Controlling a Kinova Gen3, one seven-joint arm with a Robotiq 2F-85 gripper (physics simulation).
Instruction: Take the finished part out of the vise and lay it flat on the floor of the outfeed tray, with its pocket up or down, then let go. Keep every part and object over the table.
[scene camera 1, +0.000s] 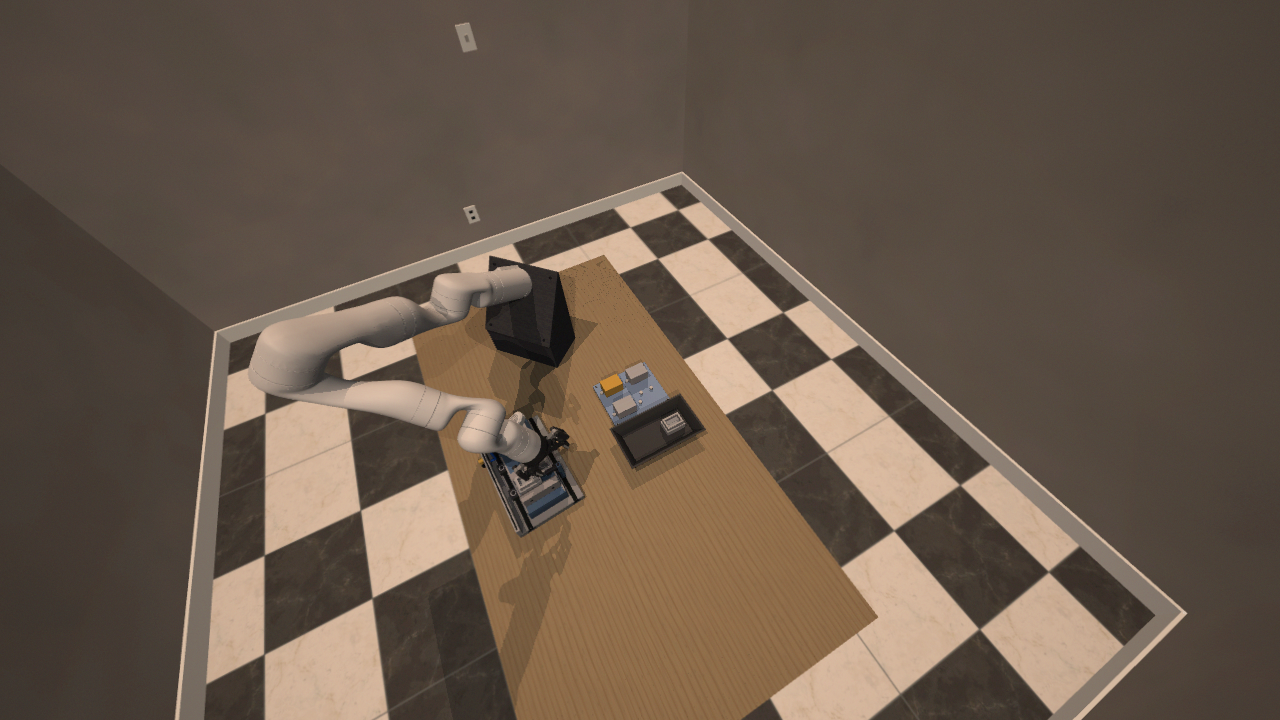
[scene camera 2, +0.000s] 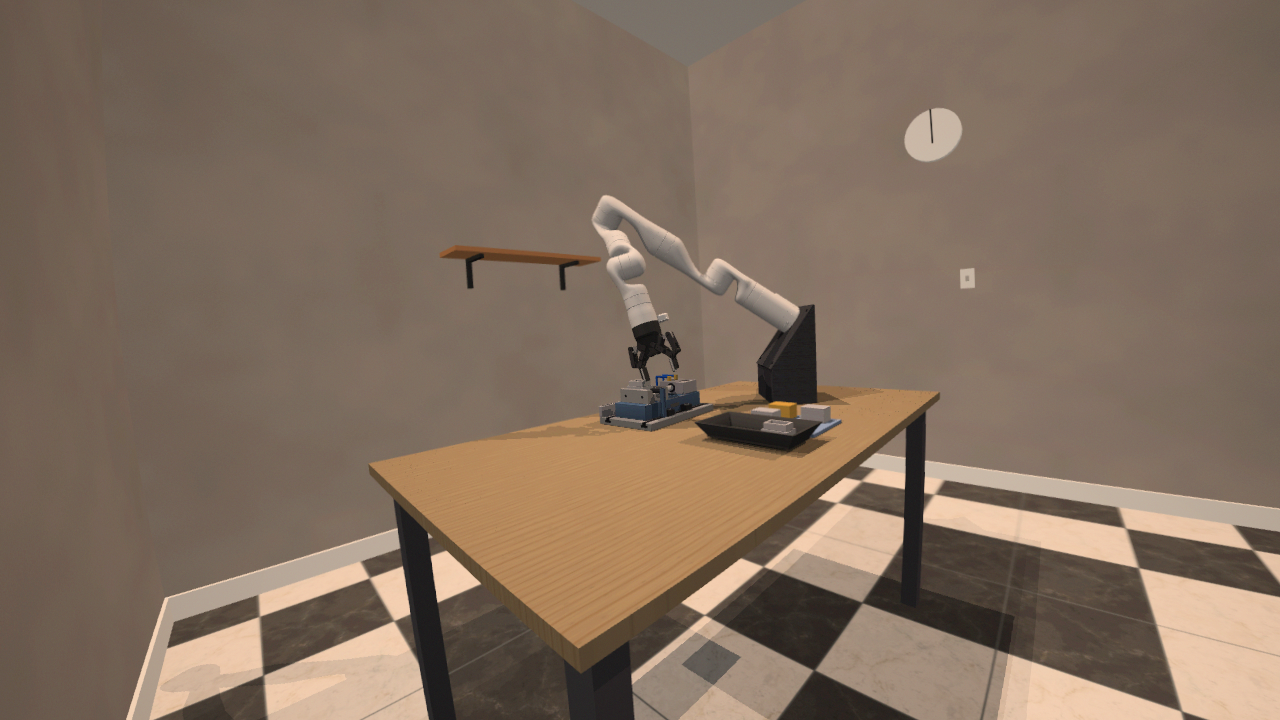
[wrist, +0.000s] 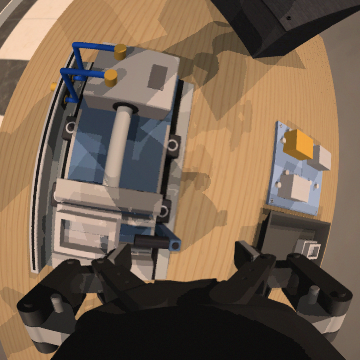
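Seen in the pictures: gripper, fingertip midpoint: (scene camera 1: 554, 459) (scene camera 2: 661, 376) (wrist: 182, 254); arm's base, origin of the base link: (scene camera 1: 518, 283) (scene camera 2: 791, 321).
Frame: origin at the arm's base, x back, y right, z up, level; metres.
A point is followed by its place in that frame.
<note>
The vise (scene camera 1: 547, 501) @(x -0.552, y 0.277, z -0.198 m) (scene camera 2: 632, 410) @(x -0.556, y 0.268, z -0.214 m) (wrist: 145, 155) @(x -0.412, y 0.233, z -0.198 m) stands on the table with a blue bed and light grey jaws. A light grey part with a rectangular pocket facing up (wrist: 89, 218) @(x -0.474, y 0.282, z -0.143 m) sits beside the vise's movable jaw (wrist: 107, 196) @(x -0.457, y 0.269, z -0.162 m) in the wrist view. A lever with a dark grip (wrist: 150, 242) @(x -0.499, y 0.228, z -0.162 m) lies to the right of that part. My gripper (scene camera 1: 544, 458) @(x -0.499, y 0.207, z -0.128 m) (scene camera 2: 660, 371) @(x -0.499, y 0.207, z -0.128 m) (wrist: 182, 254) @(x -0.499, y 0.207, z -0.128 m) is open and empty, above the vise. The dark outfeed tray (scene camera 1: 648, 441) @(x -0.567, y -0.044, z -0.246 m) (scene camera 2: 742, 434) @(x -0.625, y -0.071, z -0.230 m) (wrist: 285, 240) @(x -0.546, y -0.062, z -0.246 m) stands apart from the vise and holds a small grey pocketed part (scene camera 1: 673, 422) @(x -0.574, y -0.133, z -0.226 m) (scene camera 2: 777, 426) @(x -0.592, y -0.136, z -0.215 m) (wrist: 310, 248) @(x -0.572, y -0.141, z -0.226 m) near one end.
A blue board (scene camera 1: 657, 387) @(x -0.438, y -0.185, z -0.250 m) (wrist: 276, 165) @(x -0.395, y -0.020, z -0.250 m) beside the tray carries an orange block (scene camera 1: 611, 385) @(x -0.359, y -0.066, z -0.214 m) (scene camera 2: 782, 409) @(x -0.371, y -0.078, z -0.225 m) (wrist: 298, 144) @(x -0.354, y -0.048, z -0.214 m), light blocks and small pegs. Two blue arms with brass tips (wrist: 95, 74) @(x -0.347, y 0.293, z -0.149 m) stand by the vise's fixed jaw. The black robot base (scene camera 1: 528, 322) @(x -0.073, y 0.034, z -0.093 m) (scene camera 2: 792, 367) @(x -0.126, y -0.036, z -0.142 m) is at the table's far end.
</note>
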